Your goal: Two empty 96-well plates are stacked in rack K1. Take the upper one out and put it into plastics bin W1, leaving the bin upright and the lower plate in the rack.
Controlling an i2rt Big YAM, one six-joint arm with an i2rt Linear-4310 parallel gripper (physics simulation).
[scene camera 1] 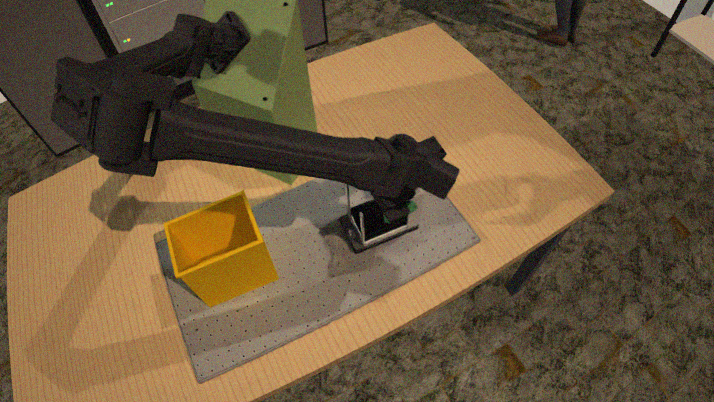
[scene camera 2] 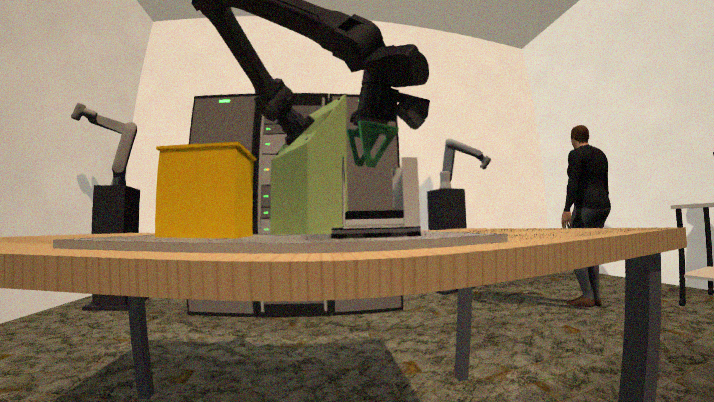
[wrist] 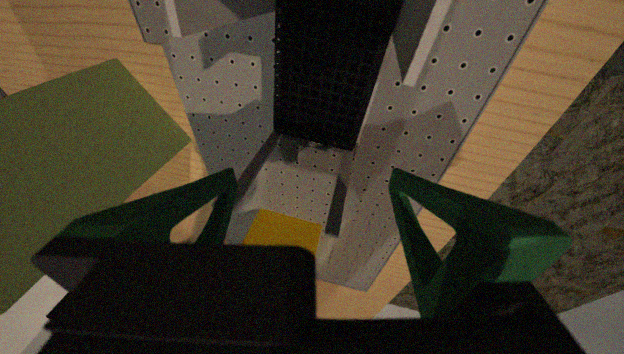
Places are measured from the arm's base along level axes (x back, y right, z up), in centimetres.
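Pixels of known places: gripper, fingertip midpoint: [scene camera 1: 375, 201] [scene camera 2: 364, 166] [wrist: 312, 177]; arm's base, link origin: [scene camera 1: 225, 42] [scene camera 2: 300, 131].
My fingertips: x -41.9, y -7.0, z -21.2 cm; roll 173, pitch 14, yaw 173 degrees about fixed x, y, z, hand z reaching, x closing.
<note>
For each thing: its top centre in the pictures, then the offset to it from my fingertips.
- Rack K1, top centre: [wrist: 280, 159] [scene camera 2: 371, 162] [scene camera 1: 379, 189] dx +1.2, dy -2.1, dz +1.1 cm
- black plate, top centre: [wrist: 321, 79] [scene camera 2: 378, 211] [scene camera 1: 383, 212] dx +0.9, dy -3.0, dz -8.5 cm
- Yellow bin W1, top centre: [scene camera 1: 210, 232] [wrist: 254, 336] [scene camera 2: 209, 152] dx +12.3, dy +30.7, dz +4.8 cm
Rack K1 [scene camera 1: 362, 227] [scene camera 2: 411, 195] [wrist: 432, 45] has pale uprights on a dark base and stands on the grey perforated board. A black plate [scene camera 1: 367, 220] [scene camera 2: 374, 214] [wrist: 330, 75] lies low between its uprights. The second plate cannot be told apart from it. My gripper [scene camera 1: 400, 214] [scene camera 2: 365, 165] [wrist: 312, 177] is open and empty, its green fingers pointing down above the rack. In the scene camera 2 view the fingertips are near the height of the tall upright's top, well above the plate. Yellow bin W1 [scene camera 1: 232, 275] [scene camera 2: 205, 192] [wrist: 282, 227] stands upright.
The perforated board [scene camera 1: 300, 280] [scene camera 2: 280, 244] [wrist: 225, 75] lies on the wooden table [scene camera 1: 500, 125] [scene camera 2: 300, 275]. A green sloped block [scene camera 1: 295, 90] [scene camera 2: 305, 185] [wrist: 75, 150] stands behind the board. In the scene camera 1 view, the bin is left of the rack, with a gap between them.
</note>
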